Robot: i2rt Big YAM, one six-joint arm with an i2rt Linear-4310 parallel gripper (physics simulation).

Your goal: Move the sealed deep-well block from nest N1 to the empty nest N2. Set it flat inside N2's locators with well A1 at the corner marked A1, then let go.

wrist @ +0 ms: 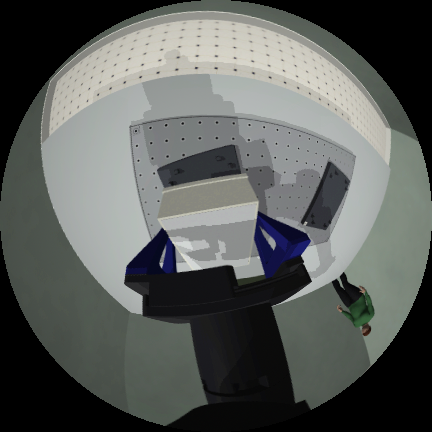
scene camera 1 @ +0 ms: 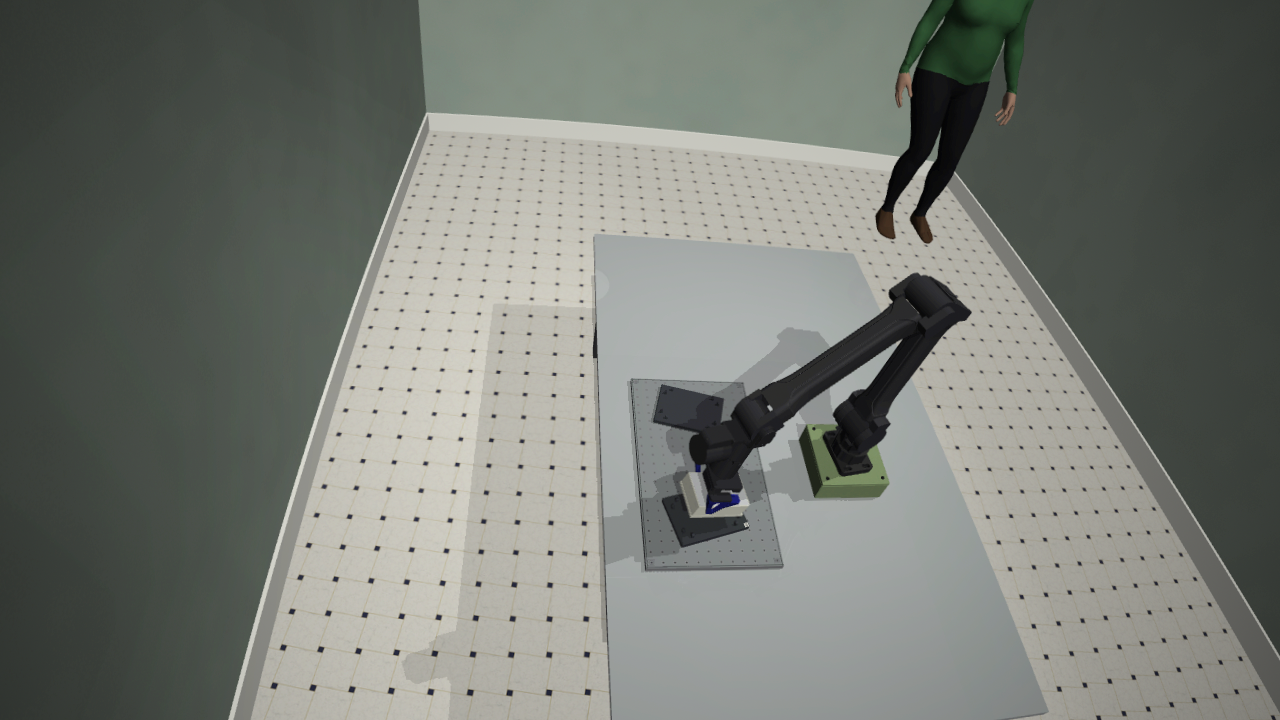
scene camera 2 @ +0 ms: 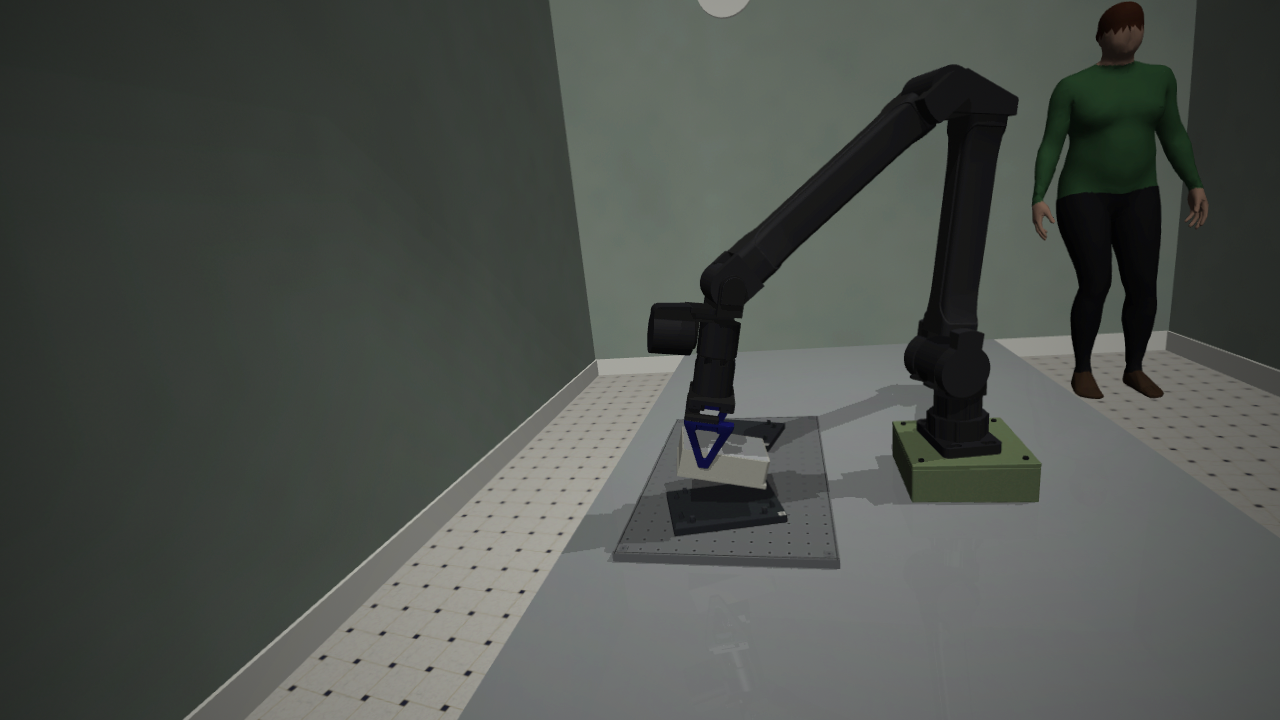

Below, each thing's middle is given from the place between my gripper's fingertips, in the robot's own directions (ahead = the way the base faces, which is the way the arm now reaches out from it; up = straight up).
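You'd find the white deep-well block (scene camera 2: 743,460) with my gripper 30 mm past it, and going by their middles, that block is the nearest to my gripper of the things named here. There's also the dark nest plate (scene camera 1: 680,408), which sits 290 mm to the right of my hand and 70 mm behind it, and 80 mm below it.
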